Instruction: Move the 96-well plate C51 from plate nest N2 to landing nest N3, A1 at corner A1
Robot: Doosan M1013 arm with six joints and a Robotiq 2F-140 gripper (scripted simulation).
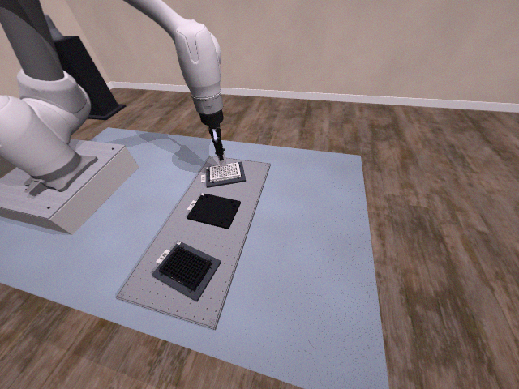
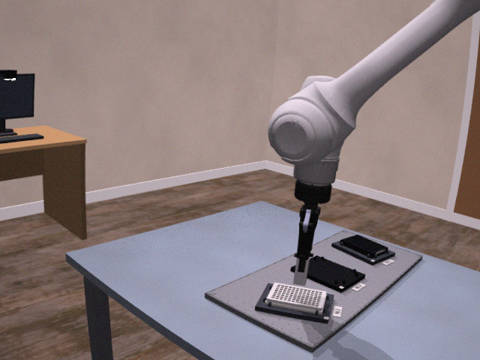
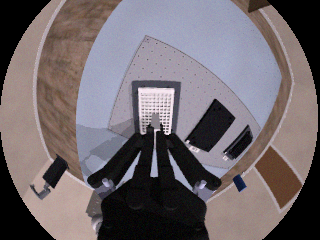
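The white 96-well plate C51 lies 70 mm below my hand. The rest, counted from my hand: black landing nest N3: 190 mm to the right, 80 mm below, 20 mm ahead; black 96-well plate C15: 410 mm to the right, 70 mm below, 20 mm ahead; dark grey nest: 80 mm below.
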